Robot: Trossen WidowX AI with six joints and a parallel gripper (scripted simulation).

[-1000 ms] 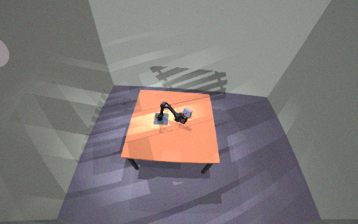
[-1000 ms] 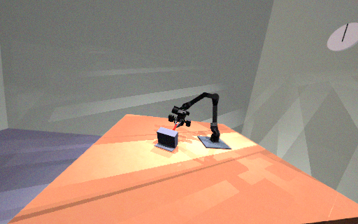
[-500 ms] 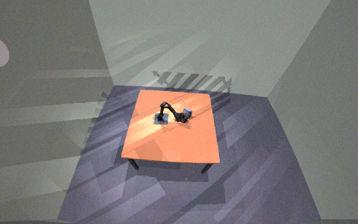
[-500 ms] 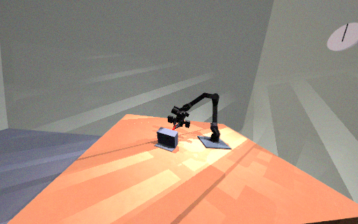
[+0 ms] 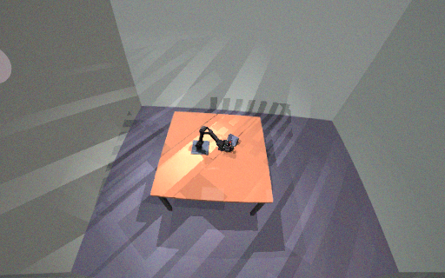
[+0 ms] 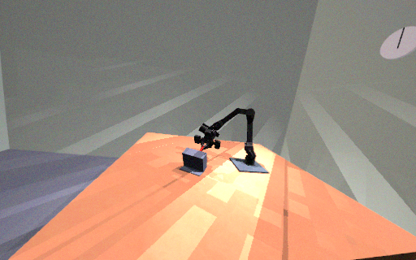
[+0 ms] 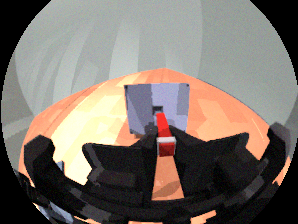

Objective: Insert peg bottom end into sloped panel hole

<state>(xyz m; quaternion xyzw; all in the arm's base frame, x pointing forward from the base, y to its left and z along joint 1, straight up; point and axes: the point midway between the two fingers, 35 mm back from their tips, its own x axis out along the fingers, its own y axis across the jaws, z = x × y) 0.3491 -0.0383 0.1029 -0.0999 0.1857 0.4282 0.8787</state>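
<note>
Right now the panel is 6 cm ahead of my gripper tip, 8 cm to the left of it and 4 cm below it. From my gripper tip the other things lie so: red peg (1 cm behind, 1 cm to the right, 1 cm above).
</note>
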